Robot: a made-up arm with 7 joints.
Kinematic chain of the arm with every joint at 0, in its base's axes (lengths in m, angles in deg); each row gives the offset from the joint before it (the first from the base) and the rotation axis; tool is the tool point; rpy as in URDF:
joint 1: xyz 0 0 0.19 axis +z
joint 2: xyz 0 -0.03 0.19 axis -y
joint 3: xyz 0 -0.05 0.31 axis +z
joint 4: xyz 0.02 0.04 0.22 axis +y
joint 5: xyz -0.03 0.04 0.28 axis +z
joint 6: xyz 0 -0.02 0.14 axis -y
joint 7: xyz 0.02 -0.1 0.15 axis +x
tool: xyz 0 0 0 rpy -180 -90 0
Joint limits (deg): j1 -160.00..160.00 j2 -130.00..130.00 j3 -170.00..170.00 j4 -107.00..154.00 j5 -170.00..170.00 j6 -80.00..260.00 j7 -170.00..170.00
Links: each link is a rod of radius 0.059 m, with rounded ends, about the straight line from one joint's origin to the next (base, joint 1, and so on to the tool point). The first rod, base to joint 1, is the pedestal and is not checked.
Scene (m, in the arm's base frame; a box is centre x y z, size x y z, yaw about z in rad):
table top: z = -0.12
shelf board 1: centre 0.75 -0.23 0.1 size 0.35 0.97 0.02 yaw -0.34
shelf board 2: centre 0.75 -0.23 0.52 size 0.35 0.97 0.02 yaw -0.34
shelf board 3: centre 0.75 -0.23 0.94 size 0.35 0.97 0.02 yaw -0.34
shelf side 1: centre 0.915 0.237 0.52 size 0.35 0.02 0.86 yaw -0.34
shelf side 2: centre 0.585 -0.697 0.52 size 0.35 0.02 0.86 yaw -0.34
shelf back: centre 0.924 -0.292 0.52 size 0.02 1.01 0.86 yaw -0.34
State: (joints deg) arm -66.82 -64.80 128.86 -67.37 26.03 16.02 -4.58
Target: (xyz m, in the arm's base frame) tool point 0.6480 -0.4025 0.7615
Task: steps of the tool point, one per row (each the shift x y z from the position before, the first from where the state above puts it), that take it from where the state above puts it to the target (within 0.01 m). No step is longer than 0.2 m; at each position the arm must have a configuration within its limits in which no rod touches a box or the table.
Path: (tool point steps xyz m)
1: 0.1123 0.0494 0.0856
2: 0.1086 0.0776 0.0774
3: 0.0936 0.1056 0.0709
4: 0.0667 0.1297 0.0621
5: 0.0302 0.1448 0.0489
6: -0.0104 0.1463 0.0296
7: 0.1072 -0.0526 0.0211
8: 0.1129 -0.0407 -0.0001
9: 0.1144 -0.0249 -0.0209

